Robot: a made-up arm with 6 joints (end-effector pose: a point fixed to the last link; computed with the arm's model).
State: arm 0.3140 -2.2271 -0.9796 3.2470 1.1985 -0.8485
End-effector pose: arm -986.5 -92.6 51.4 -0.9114 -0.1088 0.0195 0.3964
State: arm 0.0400 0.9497 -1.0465 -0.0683 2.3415 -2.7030
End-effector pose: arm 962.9 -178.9 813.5 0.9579 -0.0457 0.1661 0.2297
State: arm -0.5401 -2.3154 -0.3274 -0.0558 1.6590 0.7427
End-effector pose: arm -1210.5 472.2 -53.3 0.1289 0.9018 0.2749 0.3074
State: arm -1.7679 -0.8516 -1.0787 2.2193 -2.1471 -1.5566
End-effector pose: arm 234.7 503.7 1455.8 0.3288 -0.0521 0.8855 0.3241
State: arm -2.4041 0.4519 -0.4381 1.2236 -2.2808 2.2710
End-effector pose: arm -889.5 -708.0 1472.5 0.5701 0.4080 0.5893 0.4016
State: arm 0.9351 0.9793 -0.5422 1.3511 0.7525 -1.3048
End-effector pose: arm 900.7 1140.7 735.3 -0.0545 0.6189 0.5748 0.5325
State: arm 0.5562 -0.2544 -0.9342 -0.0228 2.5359 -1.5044
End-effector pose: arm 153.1 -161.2 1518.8 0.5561 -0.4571 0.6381 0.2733
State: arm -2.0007 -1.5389 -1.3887 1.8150 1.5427 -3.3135
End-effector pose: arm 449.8 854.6 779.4 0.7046 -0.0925 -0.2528 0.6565
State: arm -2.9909 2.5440 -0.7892 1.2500 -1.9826 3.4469
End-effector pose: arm -265.6 29.1 -866.3 -0.3590 -0.8083 0.3651 0.2905
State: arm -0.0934 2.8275 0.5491 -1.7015 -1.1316 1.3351
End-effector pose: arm -57.1 33.9 -1213.3 0.5857 0.7391 0.0692 0.3253
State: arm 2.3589 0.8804 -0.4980 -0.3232 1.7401 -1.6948
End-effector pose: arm -678.2 965.8 836.7 0.4982 0.5830 0.6029 0.2200
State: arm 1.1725 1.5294 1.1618 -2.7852 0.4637 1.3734
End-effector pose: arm 561.6 1860.9 241.0 0.3508 0.5275 0.1311 0.7626
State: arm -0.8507 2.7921 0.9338 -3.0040 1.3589 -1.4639
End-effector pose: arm 373.5 -98.6 -1434.9 0.2547 0.6022 0.7167 0.2426
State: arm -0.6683 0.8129 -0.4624 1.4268 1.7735 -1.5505
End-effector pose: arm 1098.4 -907.0 999.9 0.5704 0.1453 0.3857 0.7104
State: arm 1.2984 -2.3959 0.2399 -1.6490 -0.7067 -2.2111
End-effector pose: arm -380.9 -1300.5 -181.5 -0.0057 -0.5097 -0.8030 0.3089
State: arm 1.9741 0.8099 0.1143 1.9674 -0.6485 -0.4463
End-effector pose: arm -704.7 1437.3 1263.5 -0.6787 -0.4095 0.4749 0.3822
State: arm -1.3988 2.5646 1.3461 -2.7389 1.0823 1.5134
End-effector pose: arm 351.8 -854.6 -1313.5 -0.5194 -0.3785 0.7607 0.0916
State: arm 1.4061 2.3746 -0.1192 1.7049 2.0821 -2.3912
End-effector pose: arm 89.1 713.5 -1104.2 -0.2224 -0.9452 0.0819 0.2247
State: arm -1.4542 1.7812 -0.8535 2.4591 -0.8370 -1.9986
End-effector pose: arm 287.6 -1002.5 -241.6 0.2594 0.8385 -0.2176 0.4270
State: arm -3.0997 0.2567 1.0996 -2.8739 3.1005 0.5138
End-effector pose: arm -760.8 -242.1 2219.3 -0.1176 0.4209 0.0761 0.8962
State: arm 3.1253 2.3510 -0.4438 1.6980 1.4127 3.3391
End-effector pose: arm -610.1 -17.7 -970.0 -0.6804 0.5498 -0.3322 0.3526
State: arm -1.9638 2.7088 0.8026 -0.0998 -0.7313 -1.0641
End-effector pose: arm -359.8 -302.0 -1381.9 -0.7715 -0.3203 0.4467 0.3203
